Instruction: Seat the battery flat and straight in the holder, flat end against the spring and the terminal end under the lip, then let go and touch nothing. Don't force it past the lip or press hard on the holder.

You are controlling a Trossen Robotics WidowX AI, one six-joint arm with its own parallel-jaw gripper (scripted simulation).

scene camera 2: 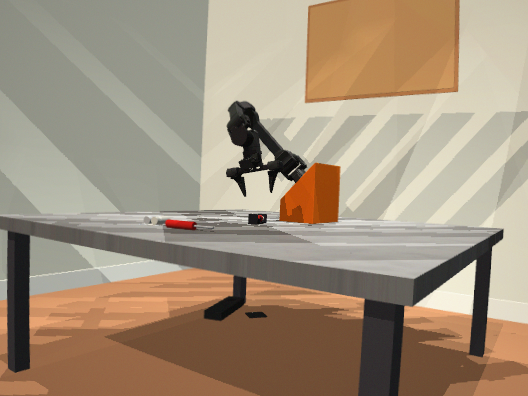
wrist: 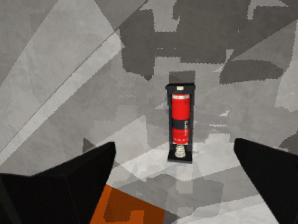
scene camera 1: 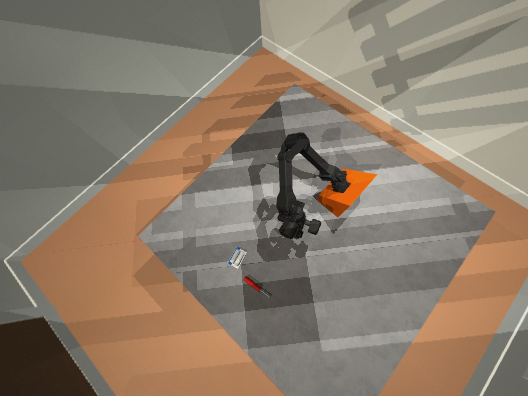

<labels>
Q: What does the gripper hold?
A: Nothing.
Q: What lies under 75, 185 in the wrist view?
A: The gripper.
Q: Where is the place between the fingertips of the gripper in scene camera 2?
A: At 258, 194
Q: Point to a battery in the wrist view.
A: At 180, 102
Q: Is the gripper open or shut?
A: Open.
</labels>
